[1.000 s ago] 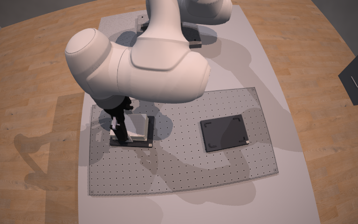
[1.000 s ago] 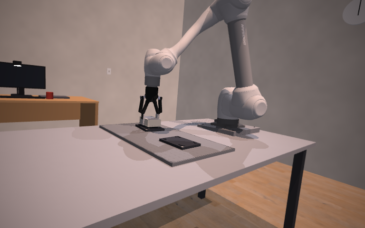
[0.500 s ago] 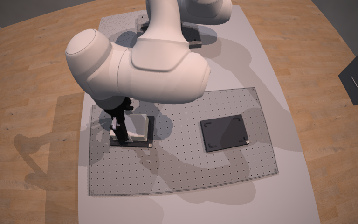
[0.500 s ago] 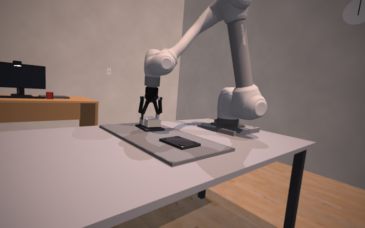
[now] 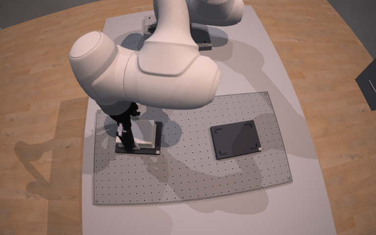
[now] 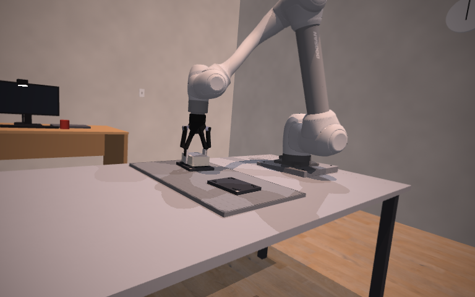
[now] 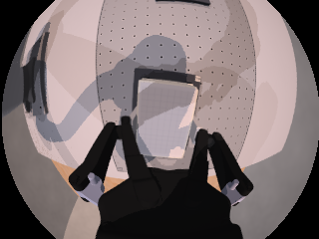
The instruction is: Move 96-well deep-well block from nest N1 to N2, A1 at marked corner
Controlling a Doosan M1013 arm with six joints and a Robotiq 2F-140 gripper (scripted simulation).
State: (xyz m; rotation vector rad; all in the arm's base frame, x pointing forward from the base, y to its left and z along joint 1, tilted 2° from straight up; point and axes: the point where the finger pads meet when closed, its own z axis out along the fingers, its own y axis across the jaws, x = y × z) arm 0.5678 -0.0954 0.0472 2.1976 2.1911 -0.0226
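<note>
Right now the plate nest N2 is 40 mm below my hand. From my hand the other things lie so: 96-well deep-well block: 10 mm below; then plate nest N1: 340 mm to the left, 40 mm below.
</note>
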